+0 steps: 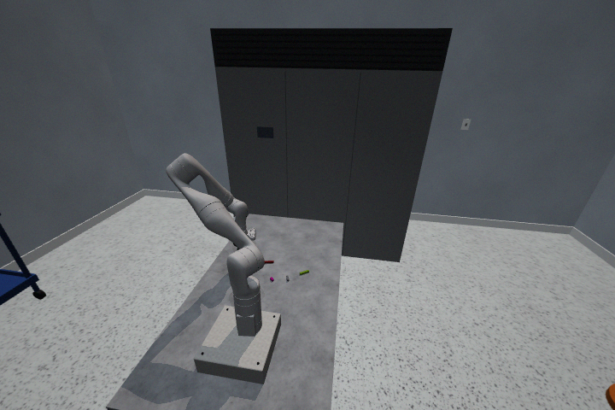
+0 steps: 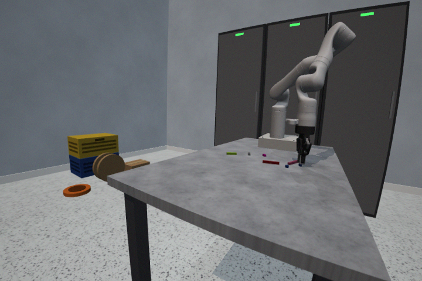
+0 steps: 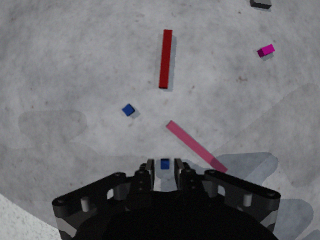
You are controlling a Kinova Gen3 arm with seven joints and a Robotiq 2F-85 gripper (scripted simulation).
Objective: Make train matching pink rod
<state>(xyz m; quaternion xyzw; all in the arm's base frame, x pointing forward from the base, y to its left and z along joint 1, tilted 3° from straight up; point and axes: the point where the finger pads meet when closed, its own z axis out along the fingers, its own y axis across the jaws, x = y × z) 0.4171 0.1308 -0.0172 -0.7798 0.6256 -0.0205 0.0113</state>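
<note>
My gripper is now 30 mm to the left of the pink rod, 30 mm past it and 30 mm above it. Round my hand: magenta rod (170 mm to the right, 110 mm behind, 30 mm below); red rod (120 mm to the right, 30 mm below, 20 mm ahead); grey rod (240 mm to the right, 100 mm behind, 30 mm below).
</note>
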